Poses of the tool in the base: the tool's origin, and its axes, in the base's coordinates. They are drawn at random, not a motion.
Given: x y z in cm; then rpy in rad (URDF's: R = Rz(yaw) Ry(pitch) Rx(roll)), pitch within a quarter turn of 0, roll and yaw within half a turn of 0.
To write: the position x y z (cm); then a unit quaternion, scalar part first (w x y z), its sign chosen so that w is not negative. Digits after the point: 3 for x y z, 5 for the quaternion.
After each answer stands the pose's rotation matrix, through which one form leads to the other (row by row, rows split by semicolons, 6 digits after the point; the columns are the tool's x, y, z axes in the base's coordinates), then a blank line. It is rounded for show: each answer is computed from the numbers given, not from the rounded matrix.
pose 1, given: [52.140 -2.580 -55.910 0.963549 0.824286 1.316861]
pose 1, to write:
[52.140 -2.580 -55.910 0.75580 0.11860 0.54055 0.35002]
0.170595 -0.400871 0.900111; 0.657304 0.726842 0.199127; -0.734063 0.557676 0.387490

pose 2, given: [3.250 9.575 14.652 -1.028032 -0.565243 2.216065]
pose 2, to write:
[3.250 9.575 14.652 0.49601 0.00651 -0.53092 0.68707]
-0.507868 -0.688490 -0.517737; 0.674670 0.055795 -0.736008; 0.535621 -0.723096 0.436167

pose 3, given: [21.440 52.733 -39.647 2.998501 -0.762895 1.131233]
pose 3, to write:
[21.440 52.733 -39.647 0.14299 -0.79584 -0.47368 -0.34904]
0.307600 0.853755 0.420101; 0.654124 -0.510369 0.558252; 0.691017 0.103080 -0.715451

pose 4, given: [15.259 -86.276 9.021 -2.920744 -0.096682 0.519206]
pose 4, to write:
[15.259 -86.276 9.021 0.11871 -0.95812 -0.25998 -0.01816]
0.864159 0.502499 -0.026920; 0.493874 -0.836634 0.236924; 0.096531 -0.218035 -0.971155

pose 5, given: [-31.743 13.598 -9.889 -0.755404 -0.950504 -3.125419]
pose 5, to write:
[-31.743 13.598 -9.889 0.16205 0.42795 -0.32447 0.82784]
-0.581197 -0.546018 0.603386; -0.009401 -0.736922 -0.675913; 0.813709 -0.398511 0.423164

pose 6, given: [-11.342 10.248 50.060 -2.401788 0.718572 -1.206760]
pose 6, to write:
[-11.342 10.248 50.060 0.46470 -0.64658 0.59994 0.07790]
0.268015 -0.848211 0.456844; -0.703417 0.151735 0.694393; -0.658310 -0.507459 -0.555979

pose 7, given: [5.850 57.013 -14.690 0.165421 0.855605 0.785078]
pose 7, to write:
[5.850 57.013 -14.690 0.85091 -0.08871 0.41076 0.31520]
0.463842 -0.609296 0.643124; 0.463545 0.785556 0.409912; -0.754968 0.107983 0.646810

